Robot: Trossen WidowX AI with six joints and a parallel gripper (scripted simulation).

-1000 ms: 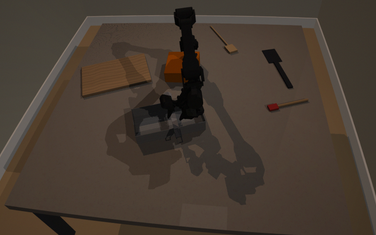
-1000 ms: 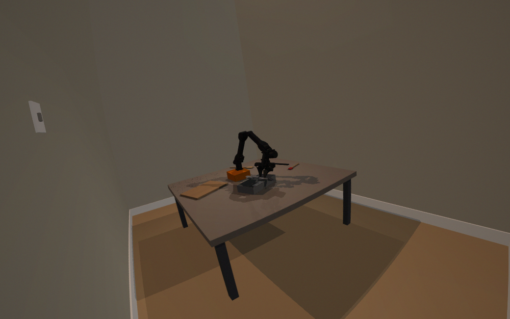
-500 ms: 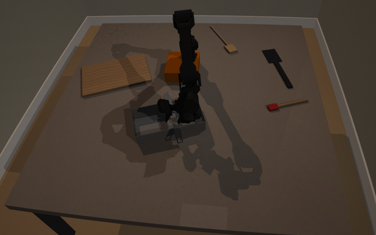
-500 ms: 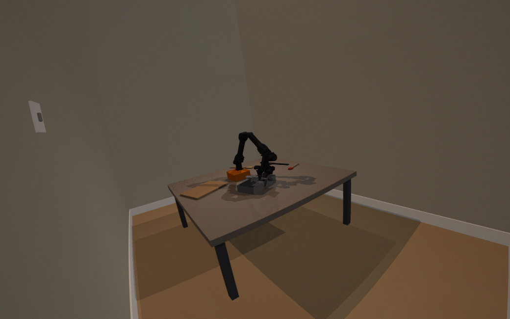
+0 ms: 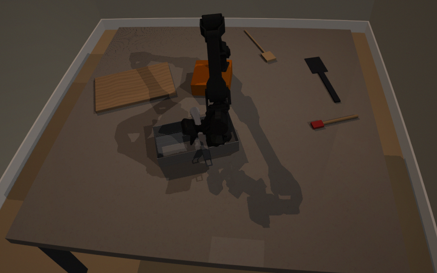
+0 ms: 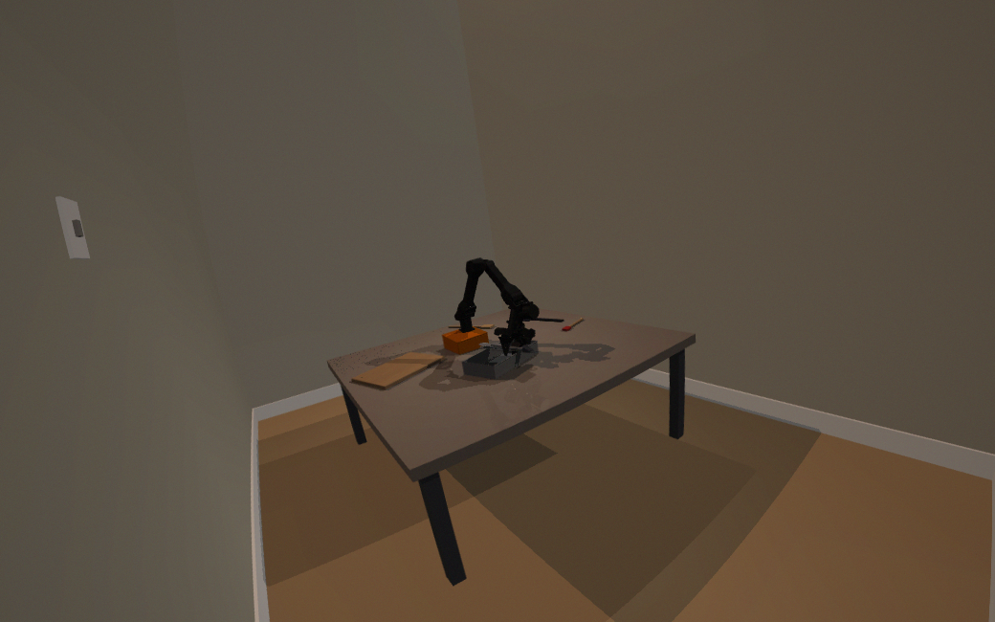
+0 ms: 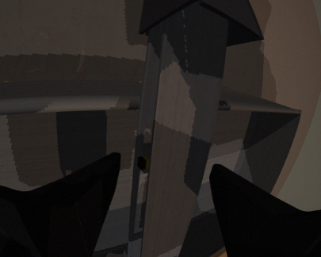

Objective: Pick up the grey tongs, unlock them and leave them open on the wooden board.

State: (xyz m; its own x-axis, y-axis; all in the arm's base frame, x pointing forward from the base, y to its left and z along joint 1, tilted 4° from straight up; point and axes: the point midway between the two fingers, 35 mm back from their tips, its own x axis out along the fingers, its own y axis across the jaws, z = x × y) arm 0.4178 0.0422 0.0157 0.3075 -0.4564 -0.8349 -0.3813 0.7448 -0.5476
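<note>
The roasting tin lies 3 cm behind my gripper tip and 2 cm to the right of it. From my gripper tip the other things lie so: wooden board 41 cm to the right, 29 cm behind, 2 cm below; then red-headed spatula 47 cm to the left, 25 cm behind, 2 cm below; then black spatula 55 cm behind, 42 cm to the left, 3 cm below.
</note>
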